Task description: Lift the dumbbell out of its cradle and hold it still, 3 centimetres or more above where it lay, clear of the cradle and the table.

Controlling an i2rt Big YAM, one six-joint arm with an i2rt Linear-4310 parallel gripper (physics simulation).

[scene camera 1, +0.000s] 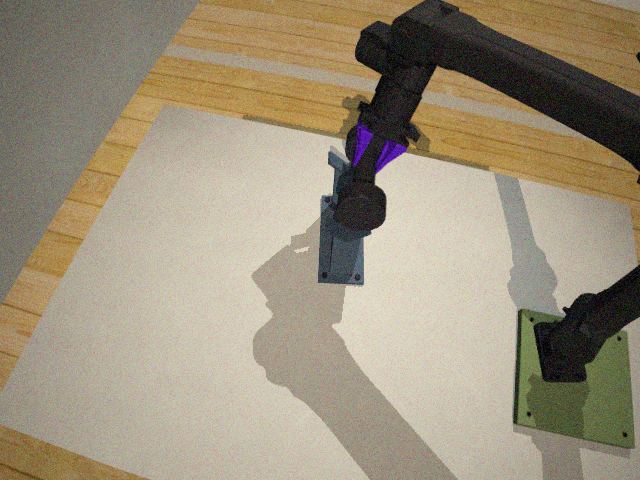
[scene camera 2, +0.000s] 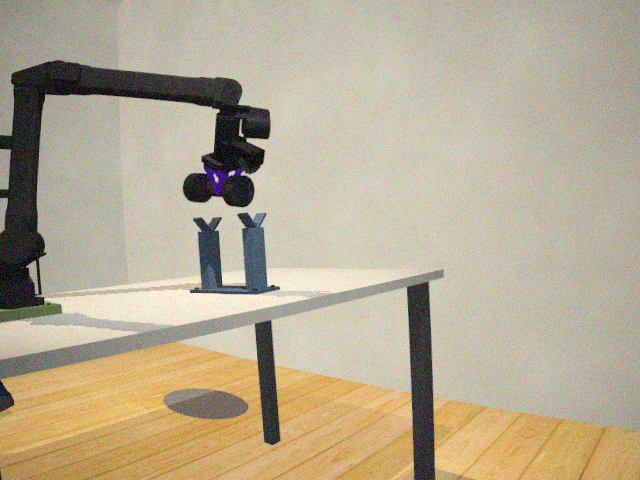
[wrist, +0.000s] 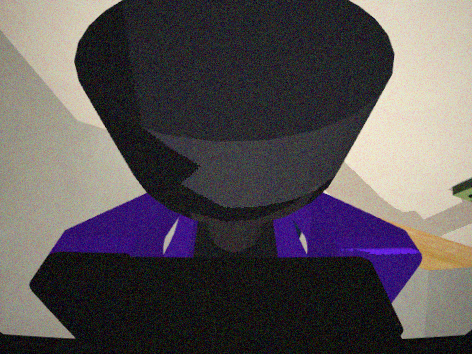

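Seen in the pictures: gripper, fingertip midpoint: (scene camera 1: 363, 169); arm's base, link origin: (scene camera 1: 557, 352) (scene camera 2: 14, 305).
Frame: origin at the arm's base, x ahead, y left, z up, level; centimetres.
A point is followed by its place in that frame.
The black dumbbell (scene camera 1: 360, 206) {x 44.0, y -15.1, z 28.0 cm} (scene camera 2: 238, 191) {x 40.3, y -33.0, z 22.8 cm} (wrist: 235, 100) {x 40.9, y -33.6, z 25.5 cm} hangs roughly level, with a head on either side of my purple fingers. My gripper (scene camera 1: 368, 164) {x 42.9, y -25.6, z 23.6 cm} (scene camera 2: 218, 190) {x 42.9, y -25.6, z 23.6 cm} (wrist: 236, 237) is shut on its handle. In the scene camera 2 view a gap shows between the dumbbell's heads and the tops of the blue-grey cradle (scene camera 1: 343, 258) {x 45.1, y -16.3, z 6.6 cm} (scene camera 2: 254, 258) {x 42.9, y -34.6, z 6.4 cm}. The cradle stands upright on the table, with two posts topped by V-shaped rests. In the scene camera 1 view the dumbbell and arm hide part of the cradle. The far head is partly hidden behind the fingers there.
The white table (scene camera 1: 180, 310) {x 78.8, y -6.5, z -2.1 cm} (scene camera 2: 330, 281) {x 66.1, y -42.4, z -2.1 cm} carries the cradle and the arm's green base plate (scene camera 1: 604, 403) {x -7.8, y 10.2, z 0.2 cm} (scene camera 2: 46, 310) {x 2.8, y -8.9, z -1.1 cm}. The table's edge (scene camera 2: 361, 294) {x 54.2, y -57.4, z -3.8 cm} runs in front of the cradle in the scene camera 2 view. A wall (scene camera 2: 465, 180) stands behind. The arm's shadow falls across the table.
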